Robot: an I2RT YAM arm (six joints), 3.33 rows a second.
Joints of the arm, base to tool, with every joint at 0 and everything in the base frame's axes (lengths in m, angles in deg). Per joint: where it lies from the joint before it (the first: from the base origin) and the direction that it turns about. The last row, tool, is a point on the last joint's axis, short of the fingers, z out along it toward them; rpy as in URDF.
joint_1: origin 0 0 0.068 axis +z
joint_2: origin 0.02 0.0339 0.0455 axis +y
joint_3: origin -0.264 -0.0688 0 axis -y
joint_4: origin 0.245 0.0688 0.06 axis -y
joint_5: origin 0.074 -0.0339 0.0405 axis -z
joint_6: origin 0.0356 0 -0.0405 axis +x
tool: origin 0 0 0 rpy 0 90 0
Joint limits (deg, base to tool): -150..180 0..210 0..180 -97..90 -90..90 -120..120
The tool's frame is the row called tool.
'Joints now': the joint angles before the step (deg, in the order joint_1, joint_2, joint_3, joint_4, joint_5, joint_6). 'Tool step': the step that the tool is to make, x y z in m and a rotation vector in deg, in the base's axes. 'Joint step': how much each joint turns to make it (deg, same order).
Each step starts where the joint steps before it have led.
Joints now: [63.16, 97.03, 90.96, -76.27, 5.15, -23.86]
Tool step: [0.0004, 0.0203, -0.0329, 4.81, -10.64, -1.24]
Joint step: [2.35, 0.02, -8.43, 17.09, 8.08, 1.97]
